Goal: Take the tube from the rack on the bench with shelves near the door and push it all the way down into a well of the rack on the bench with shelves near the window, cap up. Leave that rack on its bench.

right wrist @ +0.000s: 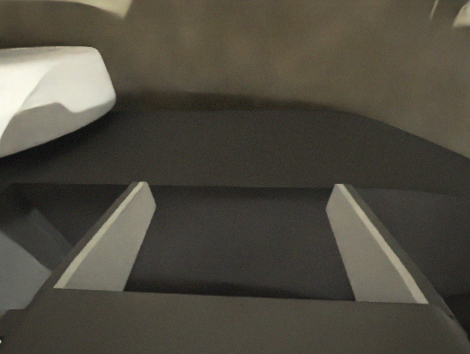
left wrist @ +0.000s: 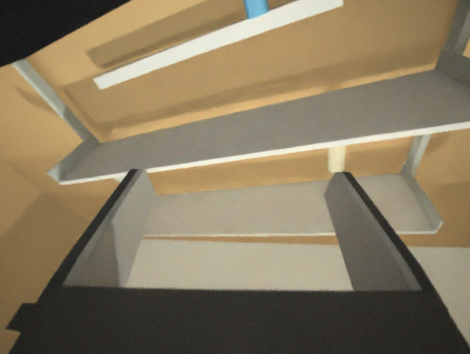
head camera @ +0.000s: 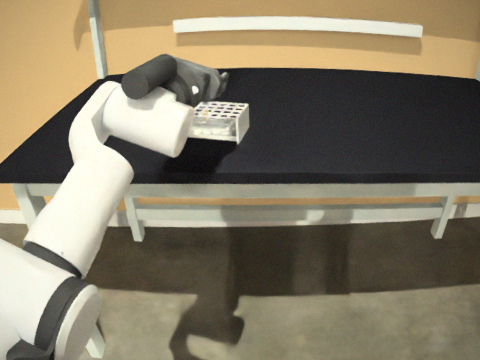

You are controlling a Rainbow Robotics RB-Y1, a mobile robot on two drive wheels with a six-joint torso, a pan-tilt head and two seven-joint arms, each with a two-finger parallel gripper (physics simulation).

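Frame: origin at the robot's base, x ahead, y left, z up, level; centimetres.
Seen in the pictures: left gripper, fingertip midpoint: (left wrist: pixel 239 182) (head camera: pixel 198 68); right gripper, fingertip midpoint: (right wrist: pixel 238 195).
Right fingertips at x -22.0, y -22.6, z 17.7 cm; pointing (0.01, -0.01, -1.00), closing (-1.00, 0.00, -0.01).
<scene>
Offsets run from my right fingertips to a thing's top centre. "pt": to the spot under its first point. Level surfaces: height alone.
A white rack {dx +87.3, dy +37.7, dz +64.3 cm} (head camera: pixel 243 124) with a grid of wells stands on the black bench top {dz +58.6 cm} (head camera: pixel 350 125). The left arm hides its left end. A small yellowish spot shows among its wells, too small to tell what it is. My left gripper (head camera: pixel 223 82) (left wrist: pixel 239 182) is open and empty, above and behind the rack in the picture, pointing toward the wall. My right gripper (right wrist: pixel 238 195) is open and empty, over a dark surface. No tube can be clearly made out.
In the left wrist view, a grey shelf {dz +102.4 cm} (left wrist: pixel 260 130) and a lower shelf (left wrist: pixel 240 212) cross the wall. A pale cylinder {pt dx +122.2, dy +51.4, dz +115.9 cm} (left wrist: pixel 336 159) shows between them, and a blue object {dx +90.5, dy +37.1, dz +70.5 cm} (left wrist: pixel 256 8) at the top edge. A white strip {pt dx +141.6, dy +11.6, dz +75.3 cm} (head camera: pixel 300 25) (left wrist: pixel 200 46) runs along the wall.
</scene>
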